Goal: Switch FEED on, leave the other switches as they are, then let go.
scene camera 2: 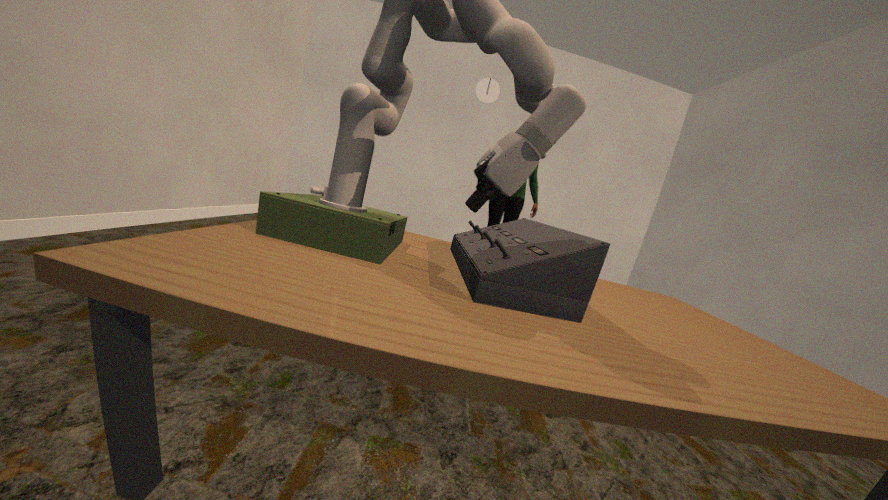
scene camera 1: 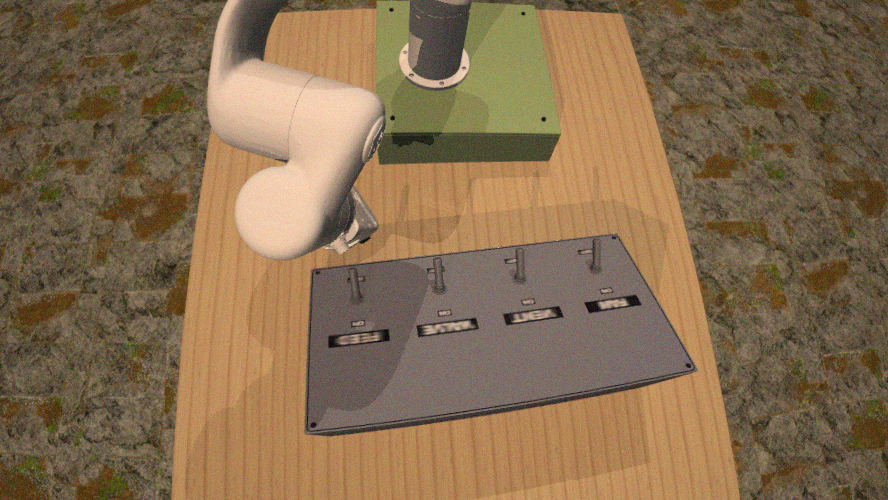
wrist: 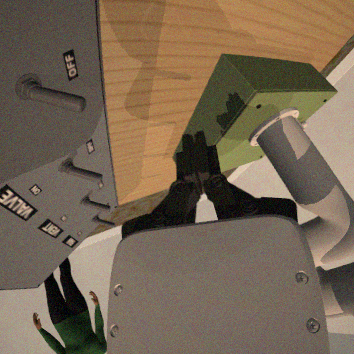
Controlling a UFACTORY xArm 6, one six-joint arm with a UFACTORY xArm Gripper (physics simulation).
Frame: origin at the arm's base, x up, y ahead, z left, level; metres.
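Seen in the pictures: gripper, between the fingertips: (scene camera 2: 469, 208) (wrist: 196, 144); arm's base, origin of its link: (scene camera 2: 343, 207) (scene camera 1: 434, 63) (wrist: 271, 125).
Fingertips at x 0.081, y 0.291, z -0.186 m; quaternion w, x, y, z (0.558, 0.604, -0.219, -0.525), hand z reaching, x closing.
Offsets run from my fingertips to a thing's top centre. "spot": to the spot under its first point. Level surfaces: height alone.
The grey switch panel (scene camera 1: 497, 372) (scene camera 2: 534, 279) (wrist: 30, 135) has four levers. The FEED lever @[dx -0.049, dy +0.089, dz -0.020 m] (scene camera 1: 354, 285) (scene camera 2: 502, 249) (wrist: 55, 97) is at the left end in scene camera 1 and leans toward the robot base, away from its ON label @[spot: dx -0.065, dy +0.147, dz -0.026 m] (scene camera 1: 358, 323). The VALVE lever @[dx -0.049, dy +0.100, dz +0.099 m] (scene camera 1: 438, 275) (wrist: 82, 171), VENT lever @[dx -0.049, dy +0.112, dz +0.219 m] (scene camera 1: 520, 265) and FAN lever @[dx -0.049, dy +0.124, dz +0.338 m] (scene camera 1: 595, 255) lean the same way. My gripper (scene camera 2: 475, 203) (wrist: 196, 144) is shut and empty, above the panel's base-side edge and apart from the levers. The wrist mostly hides it in scene camera 1.
The green base block (scene camera 1: 469, 105) (scene camera 2: 329, 232) (wrist: 200, 110) stands on the wooden table @[dx -0.180 m] (scene camera 1: 242, 397) (scene camera 2: 310, 298), behind the panel in scene camera 1. A person in green (scene camera 2: 532, 186) (wrist: 80, 325) stands beyond the table. The arm's shadow falls over the panel's FEED end.
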